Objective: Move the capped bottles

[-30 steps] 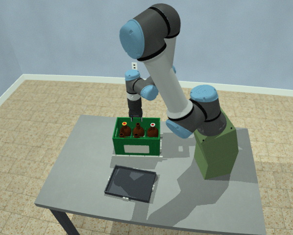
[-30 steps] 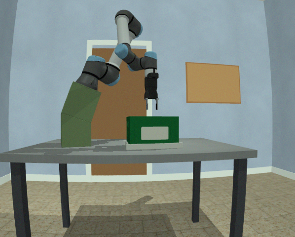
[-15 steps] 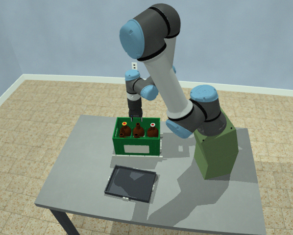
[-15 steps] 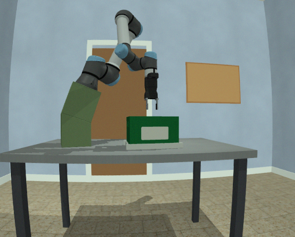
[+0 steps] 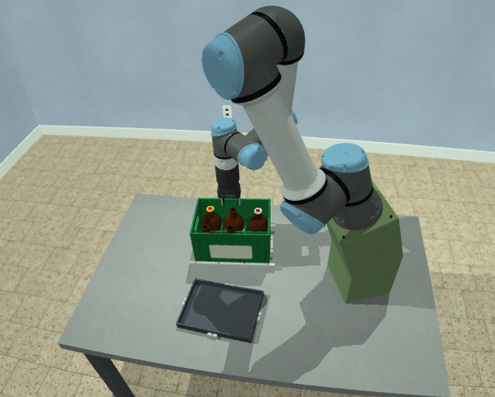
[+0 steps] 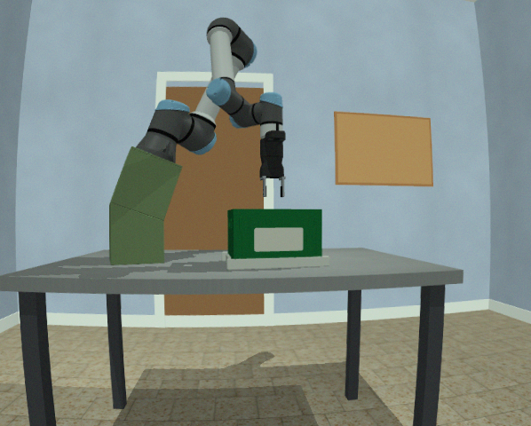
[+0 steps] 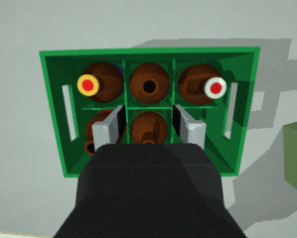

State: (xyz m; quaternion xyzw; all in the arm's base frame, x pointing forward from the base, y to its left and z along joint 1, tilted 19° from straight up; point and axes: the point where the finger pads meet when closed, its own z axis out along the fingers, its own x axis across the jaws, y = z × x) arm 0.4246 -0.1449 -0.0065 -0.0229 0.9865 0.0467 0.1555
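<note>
Now: the green crate 2 cm to the left of my hand and 15 cm below it. Round my hand: dark grey tray: 30 cm to the left, 22 cm below.
</note>
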